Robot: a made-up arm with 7 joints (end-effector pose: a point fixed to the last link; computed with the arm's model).
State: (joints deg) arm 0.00 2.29 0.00 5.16 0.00 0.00 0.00
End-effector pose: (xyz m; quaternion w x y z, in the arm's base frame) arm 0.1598 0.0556 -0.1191 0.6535 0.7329 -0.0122 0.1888
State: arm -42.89 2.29 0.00 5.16 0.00 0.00 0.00
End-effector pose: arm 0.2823 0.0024 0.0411 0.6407 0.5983 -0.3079 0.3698
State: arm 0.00 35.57 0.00 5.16 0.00 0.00 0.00
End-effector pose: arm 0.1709 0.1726 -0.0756 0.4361 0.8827 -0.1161 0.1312
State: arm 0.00 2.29 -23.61 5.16 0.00 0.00 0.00
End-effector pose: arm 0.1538 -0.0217 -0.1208 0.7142 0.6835 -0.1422 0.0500
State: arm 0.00 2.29 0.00 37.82 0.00 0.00 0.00
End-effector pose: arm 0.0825 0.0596 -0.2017 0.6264 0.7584 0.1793 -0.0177
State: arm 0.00 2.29 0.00 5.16 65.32 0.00 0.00
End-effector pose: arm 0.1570 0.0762 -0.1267 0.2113 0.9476 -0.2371 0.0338
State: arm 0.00 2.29 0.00 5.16 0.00 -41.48 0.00
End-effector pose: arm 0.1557 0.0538 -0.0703 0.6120 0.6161 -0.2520 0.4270
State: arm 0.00 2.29 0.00 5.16 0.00 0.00 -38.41
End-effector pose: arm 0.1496 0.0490 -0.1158 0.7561 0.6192 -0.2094 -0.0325
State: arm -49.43 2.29 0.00 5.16 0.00 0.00 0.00
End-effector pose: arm 0.2887 -0.0066 0.0717 0.6307 0.5699 -0.3502 0.3935
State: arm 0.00 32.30 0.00 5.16 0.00 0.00 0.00
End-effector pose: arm 0.1691 0.1625 -0.0827 0.4594 0.8711 -0.1061 0.1375
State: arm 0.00 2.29 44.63 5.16 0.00 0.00 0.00
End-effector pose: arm 0.0908 0.1800 -0.0964 0.4661 0.7410 0.2305 0.4249
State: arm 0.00 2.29 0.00 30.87 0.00 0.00 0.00
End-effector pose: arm 0.1027 0.0589 -0.1880 0.6365 0.7581 0.1393 0.0267
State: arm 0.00 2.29 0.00 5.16 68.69 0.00 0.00
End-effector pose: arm 0.1571 0.0774 -0.1265 0.1852 0.9508 -0.2472 0.0250
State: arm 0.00 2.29 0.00 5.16 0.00 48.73 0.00
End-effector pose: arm 0.1228 0.0577 -0.1627 0.5942 0.7484 0.2692 -0.1198
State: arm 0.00 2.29 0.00 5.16 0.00 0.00 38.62
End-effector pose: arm 0.1639 0.0675 -0.1201 0.4769 0.7651 0.1873 0.3900
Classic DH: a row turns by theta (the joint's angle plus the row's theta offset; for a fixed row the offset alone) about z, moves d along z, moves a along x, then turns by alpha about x. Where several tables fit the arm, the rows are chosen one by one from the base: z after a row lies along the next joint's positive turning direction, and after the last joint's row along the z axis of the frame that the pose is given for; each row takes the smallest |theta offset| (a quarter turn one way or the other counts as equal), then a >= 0, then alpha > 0; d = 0 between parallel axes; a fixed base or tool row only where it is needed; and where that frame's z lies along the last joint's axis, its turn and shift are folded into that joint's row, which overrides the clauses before.
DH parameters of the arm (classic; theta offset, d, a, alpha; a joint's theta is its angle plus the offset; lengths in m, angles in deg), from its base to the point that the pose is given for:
base (fixed): -4.07 0.1151 0.0068 -74.51
joint 1: -75.12 0.0459 0.017 -90
joint 2: 74 0.0183 0.018 90
joint 3: -90 -0.1753 0.0086 90
joint 4: -90 0.043 0.0141 90
joint 5: 0 0.1304 0.0156 -90
joint 6: -90 -0.005 0.0543 90
joint 7: 15.54 0.0034 0.0111 86.85
tool (fixed): 35.24 0.0156 0 0

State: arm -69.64 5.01 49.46 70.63 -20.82 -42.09 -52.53
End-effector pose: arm 0.2889 0.0496 -0.0221 0.7619 0.3273 -0.3348 0.4474
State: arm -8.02 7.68 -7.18 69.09 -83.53 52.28 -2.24
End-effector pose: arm 0.0362 0.0317 -0.2061 0.6818 0.1064 0.6947 -0.2031
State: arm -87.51 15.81 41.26 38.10 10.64 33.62 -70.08
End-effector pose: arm 0.3301 0.0883 0.1192 0.7845 0.4431 -0.4329 0.0295
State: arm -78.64 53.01 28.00 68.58 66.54 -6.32 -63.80
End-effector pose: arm 0.2614 0.2787 0.0995 0.3209 0.9306 -0.1063 -0.1401
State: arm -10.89 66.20 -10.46 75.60 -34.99 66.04 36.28
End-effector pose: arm -0.0084 0.3551 -0.0163 0.1472 -0.6110 -0.7722 0.0934
